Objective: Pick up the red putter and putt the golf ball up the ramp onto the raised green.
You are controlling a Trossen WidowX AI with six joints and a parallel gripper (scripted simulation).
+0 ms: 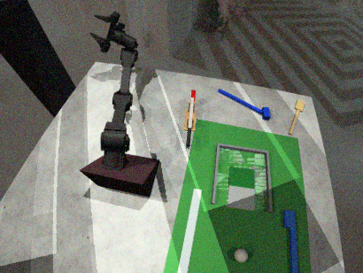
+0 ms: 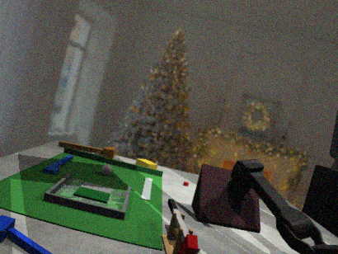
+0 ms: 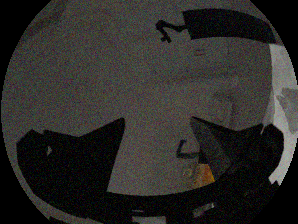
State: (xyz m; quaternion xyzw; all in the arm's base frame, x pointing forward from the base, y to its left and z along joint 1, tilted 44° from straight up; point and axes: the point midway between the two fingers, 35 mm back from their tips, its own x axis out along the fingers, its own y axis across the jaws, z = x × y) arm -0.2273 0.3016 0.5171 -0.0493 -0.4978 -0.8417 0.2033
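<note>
My gripper tip is now 480 mm short of the red putter, 290 mm to the left of it and 240 mm above it. From my gripper tip the other things lie so: blue putter 750 mm ahead, 140 mm to the right, 280 mm below; then white strip 530 mm ahead, 740 mm to the right, 290 mm below; then green mat 720 mm ahead, 650 mm to the right, 290 mm below.
</note>
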